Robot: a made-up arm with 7 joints. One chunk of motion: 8 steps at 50 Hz.
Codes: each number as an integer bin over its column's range. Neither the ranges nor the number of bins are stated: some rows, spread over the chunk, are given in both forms.
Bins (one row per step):
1: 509 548 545 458 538 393
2: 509 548 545 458 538 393
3: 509 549 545 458 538 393
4: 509 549 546 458 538 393
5: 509 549 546 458 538 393
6: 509 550 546 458 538 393
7: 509 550 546 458 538 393
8: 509 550 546 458 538 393
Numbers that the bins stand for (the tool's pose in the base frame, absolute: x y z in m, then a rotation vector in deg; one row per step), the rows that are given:
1: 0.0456 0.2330 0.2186 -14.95 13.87 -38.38
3: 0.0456 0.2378 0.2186 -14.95 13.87 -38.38
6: 0.0456 0.2426 0.2234 -14.95 13.87 -38.38
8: 0.0456 0.2426 0.2234 -14.95 13.87 -38.38
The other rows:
2: 0.0456 0.2330 0.2186 -14.95 13.87 -38.38
4: 0.0456 0.2378 0.2234 -14.95 13.87 -38.38
5: 0.0456 0.2378 0.2234 -14.95 13.87 -38.38
7: 0.0456 0.2426 0.2234 -14.95 13.87 -38.38

